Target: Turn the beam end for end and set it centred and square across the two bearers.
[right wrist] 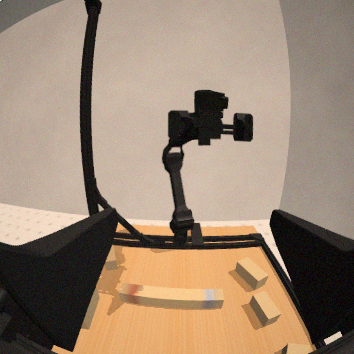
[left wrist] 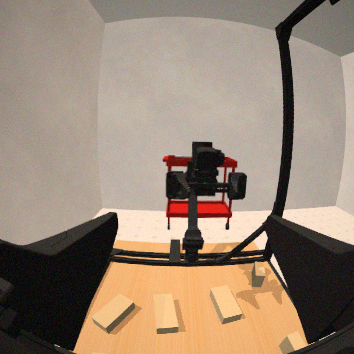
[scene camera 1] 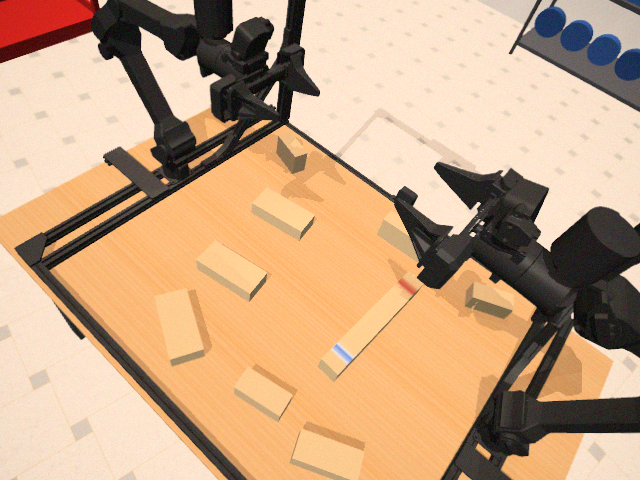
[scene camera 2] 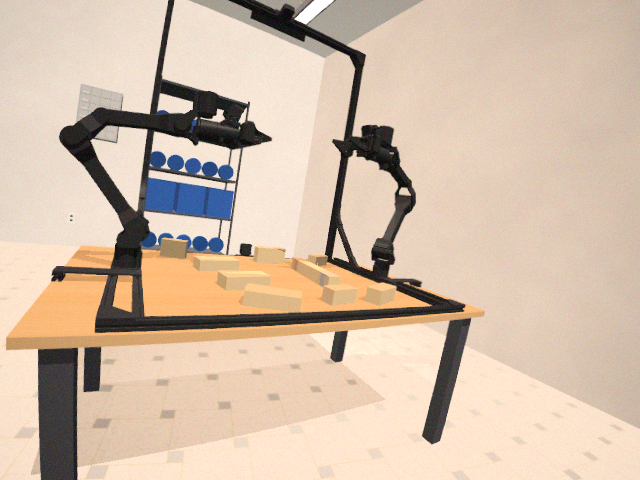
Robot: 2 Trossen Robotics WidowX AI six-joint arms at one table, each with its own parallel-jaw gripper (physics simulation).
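Frame: origin at the left arm's base, x ahead, y left, z up, level; metres.
Seen in the pictures: left gripper, fingertip midpoint: (right wrist: 218,121) (left wrist: 194,222) (scene camera 1: 416,181) (scene camera 2: 340,138); right gripper, fingertip midpoint: (right wrist: 196,217) (left wrist: 212,194) (scene camera 1: 300,105) (scene camera 2: 266,141); left arm's base, link origin: (right wrist: 179,240) (scene camera 1: 493,436) (scene camera 2: 379,276); right arm's base, link origin: (left wrist: 190,257) (scene camera 1: 175,171) (scene camera 2: 126,266).
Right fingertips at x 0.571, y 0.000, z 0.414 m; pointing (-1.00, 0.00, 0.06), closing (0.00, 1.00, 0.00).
Offsets run from my right fingertips to a thing's top centre.
The long pale beam @[dx -0.260, dy -0.026, dz -0.390 m] (scene camera 1: 372,320) (scene camera 2: 312,271) (right wrist: 172,297) lies flat on the table, with a red band at its far end and a blue band at its near end in scene camera 1. Two similar blocks, one @[dx +0.074, dy -0.100, dz -0.396 m] (scene camera 1: 283,212) (scene camera 2: 216,263) (left wrist: 226,304) and another @[dx +0.040, dy +0.098, dz -0.396 m] (scene camera 1: 231,269) (scene camera 2: 242,280) (left wrist: 166,312), lie roughly parallel, apart from the beam; I cannot tell which blocks are the bearers. My left gripper (scene camera 1: 418,181) (scene camera 2: 336,143) (right wrist: 218,121) is open and empty, high above the table. My right gripper (scene camera 1: 298,106) (scene camera 2: 269,138) (left wrist: 212,194) is also open and empty, high up.
Other pale blocks lie around: one @[dx +0.018, dy +0.259, dz -0.396 m] (scene camera 1: 179,325) (left wrist: 114,312) at the left, two nearer blocks @[dx -0.195, dy +0.243, dz -0.390 m] (scene camera 1: 264,392) @[dx -0.352, dy +0.245, dz -0.387 m] (scene camera 1: 328,454), an upright one @[dx +0.195, dy -0.262, dz -0.371 m] (scene camera 1: 292,152) (scene camera 2: 173,248) at the back, one @[dx -0.182, dy -0.262, dz -0.371 m] (scene camera 1: 398,232) partly hidden behind the left gripper, and one @[dx -0.424, dy -0.265, dz -0.390 m] (scene camera 1: 489,299) at the right. A black frame edges the table.
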